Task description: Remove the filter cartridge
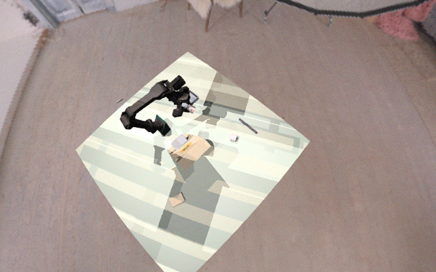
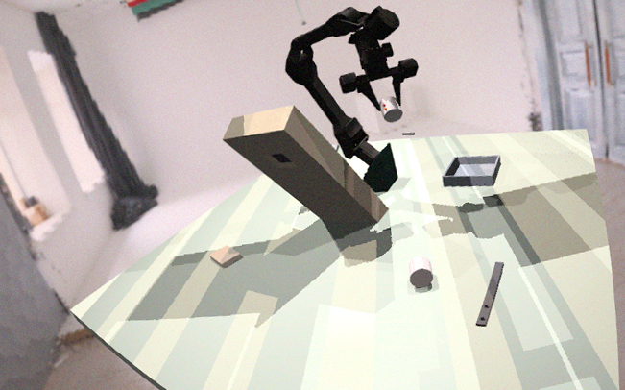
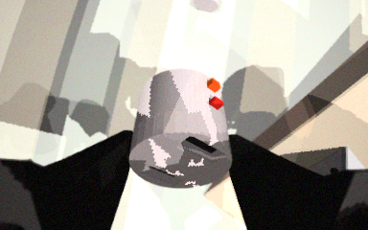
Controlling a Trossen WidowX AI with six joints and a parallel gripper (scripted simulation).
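Now: the grey tray 23 cm behind my gripper tip, 14 cm to the left of it and 27 cm below it. From my gripper tip the other things lie so: small tan block 19 cm ahead, 48 cm to the right, 28 cm below; round filter cartridge right at my gripper tip.
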